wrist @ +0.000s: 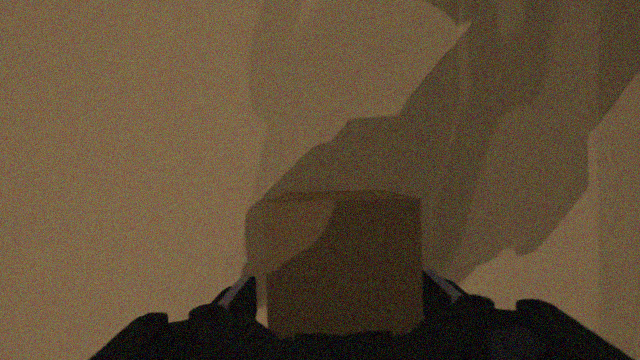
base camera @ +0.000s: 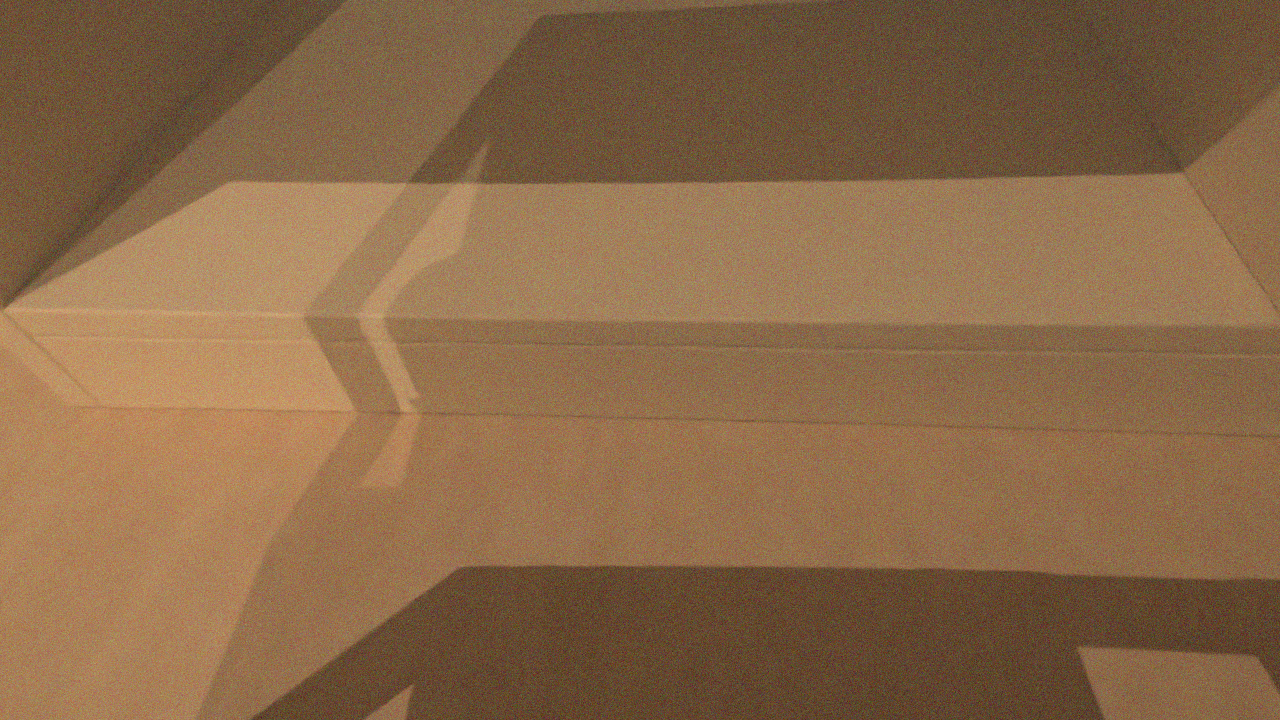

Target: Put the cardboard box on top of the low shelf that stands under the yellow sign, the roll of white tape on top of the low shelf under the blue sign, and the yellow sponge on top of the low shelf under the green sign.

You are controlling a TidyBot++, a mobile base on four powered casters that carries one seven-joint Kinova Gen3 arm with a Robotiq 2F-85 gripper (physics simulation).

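Frame: origin at the arm's base, x ahead, y left, z up, level; metres.
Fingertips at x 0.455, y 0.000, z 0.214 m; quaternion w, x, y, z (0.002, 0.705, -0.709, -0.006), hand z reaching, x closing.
Offsets run from my fingertips to a thing's top centre. "pt": to the spot under its first point. Level surfaces: height alone.
The cardboard box {0.001 m right, 0.008 m ahead, 0.059 m up} (wrist: 342,265) is a brown block that fills the lower middle of the wrist view. It stands on a flat tan surface {0.001 m down} (wrist: 154,156), which I take to be the top of a low shelf. My gripper (wrist: 336,291) is open. Its fingers stand on either side of the box, apart from its left and right faces. The arm's shadow falls on the surface behind the box.
The base camera is close against the tan low shelf {0.532 m down} (base camera: 795,248). It shows a shelf board, its front edge (base camera: 795,370) and a dark opening {pt 0.061 m right, 0.097 m ahead, 0.532 m down} (base camera: 795,90) above. A vertical seam {pt 0.167 m left, 0.095 m back, 0.540 m down} (base camera: 364,327) runs at the left. Light is dim and orange.
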